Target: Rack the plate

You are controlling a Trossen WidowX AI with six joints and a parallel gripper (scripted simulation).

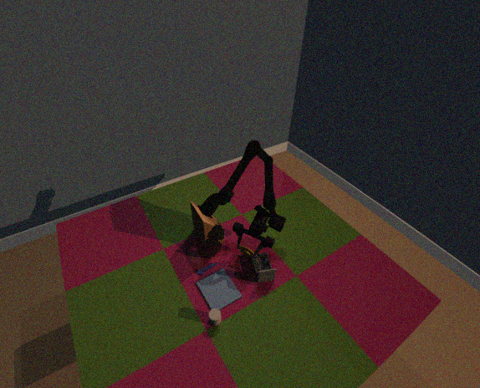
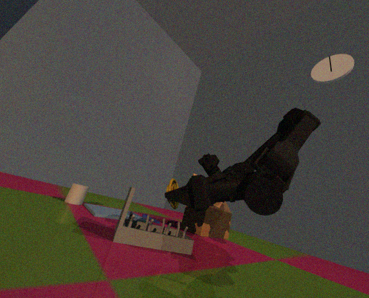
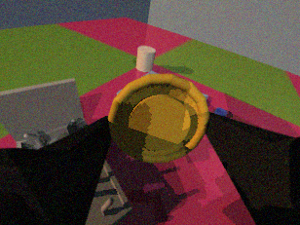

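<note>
The dish rack lies 70 mm below my gripper tip, 60 mm to the left of it and 50 mm ahead of it. Round my gripper tip: blue spoon (160 mm to the right, 90 mm below, 50 mm behind); then yellow plate (10 mm to the left); then pale blue mat (150 mm to the right, 90 mm below, 60 mm ahead).
</note>
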